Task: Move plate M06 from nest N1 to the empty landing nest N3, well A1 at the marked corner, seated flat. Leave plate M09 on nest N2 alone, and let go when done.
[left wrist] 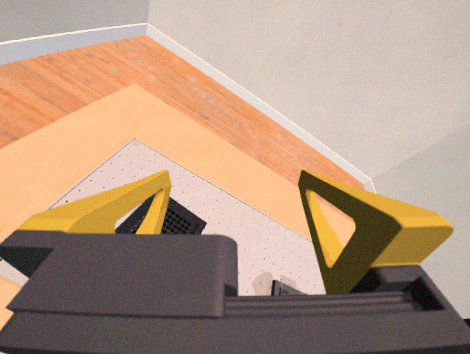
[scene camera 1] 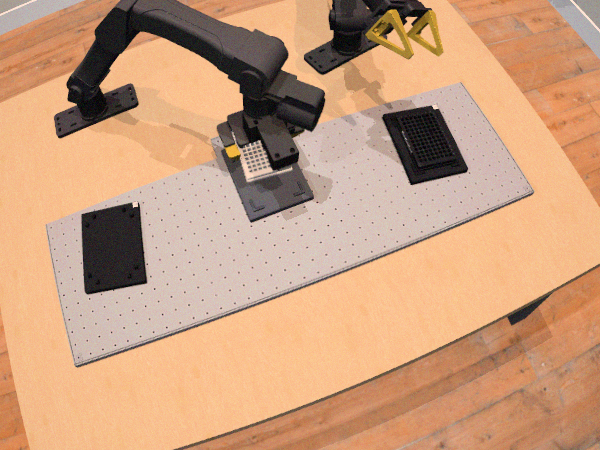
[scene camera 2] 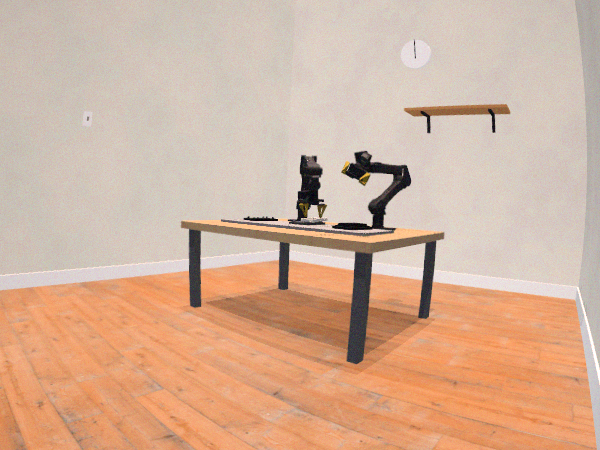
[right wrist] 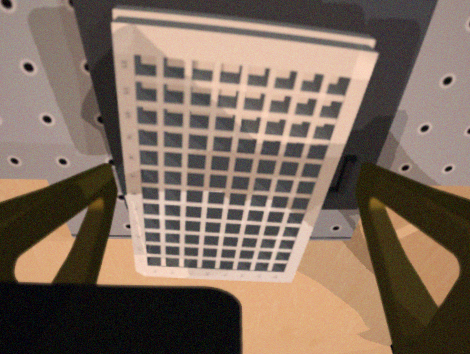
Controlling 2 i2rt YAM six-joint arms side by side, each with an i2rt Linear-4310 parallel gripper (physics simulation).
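Observation:
A white well plate [scene camera 1: 255, 162] [right wrist: 200, 47], taken as M06, is at the middle dark grey nest [scene camera 1: 275, 197] [right wrist: 395, 65]. It sits toward the back, off the front corner brackets, and its rear end overhangs the nest. Whether it rests or hovers slightly is unclear. My right gripper [scene camera 1: 265, 142] [scene camera 2: 312, 216] [right wrist: 236, 176] is open around it, with gaps at both sides. A bare black nest [scene camera 1: 115, 245] lies at the left; nest labels are unreadable. The black plate [scene camera 1: 425, 137] [left wrist: 177, 220], taken as M09, lies on the right nest [scene camera 1: 425, 175]. My left gripper [scene camera 1: 426, 55] [scene camera 2: 353, 178] [left wrist: 234, 177] is open and raised.
A grey perforated board [scene camera 1: 225, 275] carries the three nests on the wooden table [scene camera 1: 300, 360]. White marks show at a back corner of the left and right nests. The right arm [scene camera 1: 195, 40] reaches over the middle nest and hides its back part in scene camera 1.

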